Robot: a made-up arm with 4 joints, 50 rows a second.
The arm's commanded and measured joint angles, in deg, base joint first. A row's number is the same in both.
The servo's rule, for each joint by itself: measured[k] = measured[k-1] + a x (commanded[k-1-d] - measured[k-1]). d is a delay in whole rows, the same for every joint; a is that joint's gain. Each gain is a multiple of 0.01, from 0.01 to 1. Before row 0 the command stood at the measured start. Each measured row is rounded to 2 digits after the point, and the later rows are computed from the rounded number. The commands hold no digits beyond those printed.
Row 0, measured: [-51.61, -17.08, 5.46, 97.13]
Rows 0 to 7, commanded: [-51.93, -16.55, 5.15, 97.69]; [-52.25, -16.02, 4.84, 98.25]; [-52.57, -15.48, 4.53, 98.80]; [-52.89, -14.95, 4.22, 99.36]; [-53.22, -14.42, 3.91, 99.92]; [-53.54, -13.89, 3.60, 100.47]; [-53.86, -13.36, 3.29, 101.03]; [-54.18, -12.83, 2.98, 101.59]
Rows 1 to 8, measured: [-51.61, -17.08, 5.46, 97.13]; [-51.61, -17.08, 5.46, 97.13]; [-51.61, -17.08, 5.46, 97.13]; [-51.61, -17.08, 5.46, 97.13]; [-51.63, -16.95, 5.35, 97.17]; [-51.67, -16.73, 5.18, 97.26]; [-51.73, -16.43, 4.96, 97.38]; [-51.81, -16.07, 4.71, 97.54]
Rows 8 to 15, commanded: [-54.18, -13.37, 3.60, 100.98]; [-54.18, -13.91, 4.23, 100.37]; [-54.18, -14.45, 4.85, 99.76]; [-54.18, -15.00, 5.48, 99.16]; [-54.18, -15.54, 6.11, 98.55]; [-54.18, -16.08, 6.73, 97.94]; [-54.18, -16.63, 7.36, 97.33]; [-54.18, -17.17, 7.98, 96.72]
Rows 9 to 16, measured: [-51.91, -15.67, 4.44, 97.73]; [-52.02, -15.24, 4.15, 97.95]; [-52.15, -14.79, 3.86, 98.20]; [-52.29, -14.32, 3.56, 98.47]; [-52.42, -14.09, 3.57, 98.67]; [-52.54, -14.05, 3.79, 98.81]; [-52.65, -14.15, 4.15, 98.89]; [-52.76, -14.35, 4.60, 98.91]
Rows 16 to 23, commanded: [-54.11, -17.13, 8.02, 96.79]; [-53.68, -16.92, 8.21, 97.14]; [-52.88, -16.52, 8.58, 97.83]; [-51.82, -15.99, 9.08, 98.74]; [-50.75, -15.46, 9.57, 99.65]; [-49.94, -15.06, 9.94, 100.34]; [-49.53, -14.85, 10.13, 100.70]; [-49.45, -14.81, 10.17, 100.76]
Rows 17 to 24, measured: [-52.86, -14.64, 5.11, 98.88]; [-52.95, -14.99, 5.66, 98.80]; [-53.04, -15.38, 6.24, 98.68]; [-53.12, -15.81, 6.83, 98.52]; [-53.19, -16.13, 7.23, 98.38]; [-53.22, -16.32, 7.56, 98.28]; [-53.20, -16.37, 7.91, 98.24]; [-53.10, -16.28, 8.31, 98.28]
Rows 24 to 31, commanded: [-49.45, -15.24, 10.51, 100.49]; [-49.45, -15.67, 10.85, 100.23]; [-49.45, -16.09, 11.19, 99.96]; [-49.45, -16.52, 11.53, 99.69]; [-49.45, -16.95, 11.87, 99.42]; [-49.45, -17.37, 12.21, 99.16]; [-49.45, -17.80, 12.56, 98.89]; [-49.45, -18.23, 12.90, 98.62]
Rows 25 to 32, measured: [-52.94, -16.08, 8.74, 98.39]; [-52.73, -15.84, 9.15, 98.55]; [-52.51, -15.60, 9.48, 98.72]; [-52.30, -15.41, 9.71, 98.88]; [-52.10, -15.37, 9.98, 99.01]; [-51.91, -15.44, 10.28, 99.11]; [-51.74, -15.60, 10.59, 99.18]; [-51.58, -15.82, 10.91, 99.22]
